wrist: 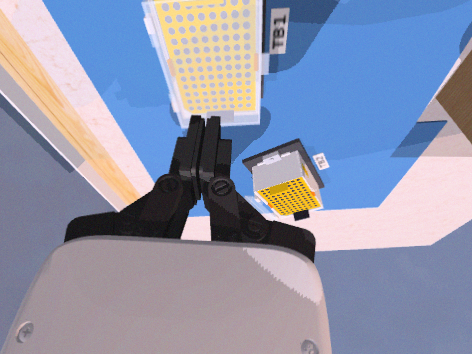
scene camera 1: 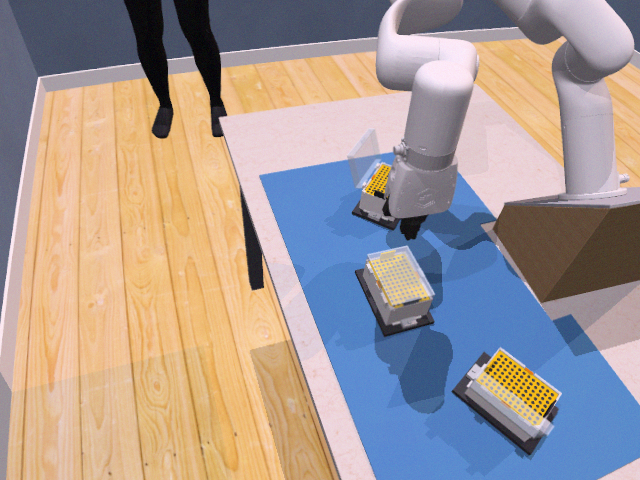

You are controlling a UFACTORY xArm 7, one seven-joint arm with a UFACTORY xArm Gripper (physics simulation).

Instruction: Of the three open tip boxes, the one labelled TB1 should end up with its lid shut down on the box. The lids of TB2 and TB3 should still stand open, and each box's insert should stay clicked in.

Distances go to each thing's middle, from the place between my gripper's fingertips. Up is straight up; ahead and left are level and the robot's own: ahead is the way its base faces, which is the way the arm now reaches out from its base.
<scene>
My gripper is now 27 cm to the right of the yellow insert (scene camera 1: 534, 393), 10 cm above it and 9 cm past it.
</scene>
